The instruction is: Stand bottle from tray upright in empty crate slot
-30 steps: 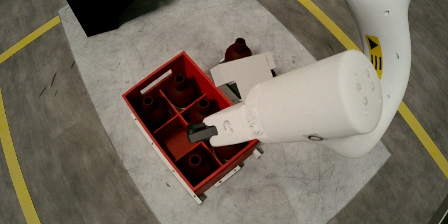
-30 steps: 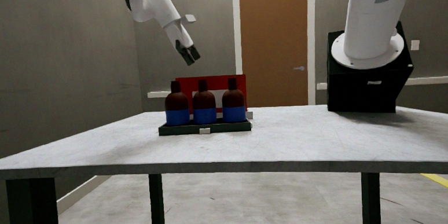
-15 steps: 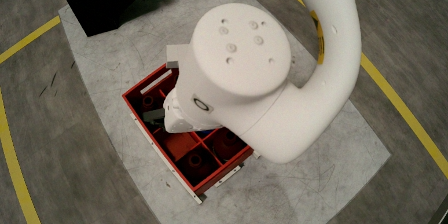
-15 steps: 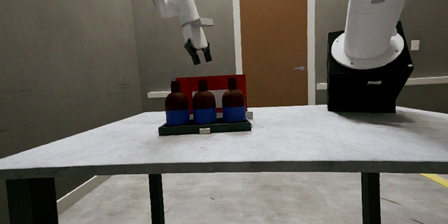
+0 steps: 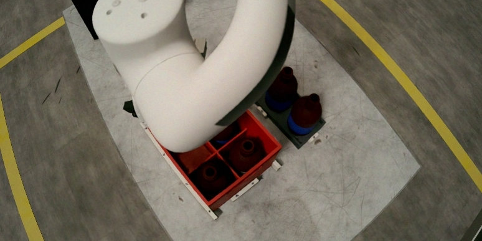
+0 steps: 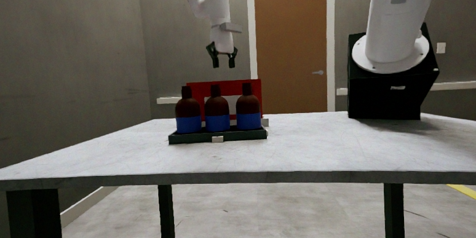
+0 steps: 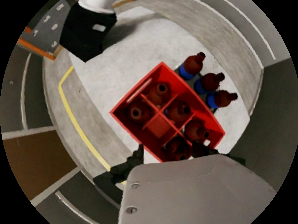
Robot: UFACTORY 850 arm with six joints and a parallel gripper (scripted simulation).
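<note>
My hand is 260 mm to the right of the dark grey tray, 230 mm above it and 70 mm past it. Round my hand: crate: 160 mm below, 40 mm to the left, 20 mm behind.
</note>
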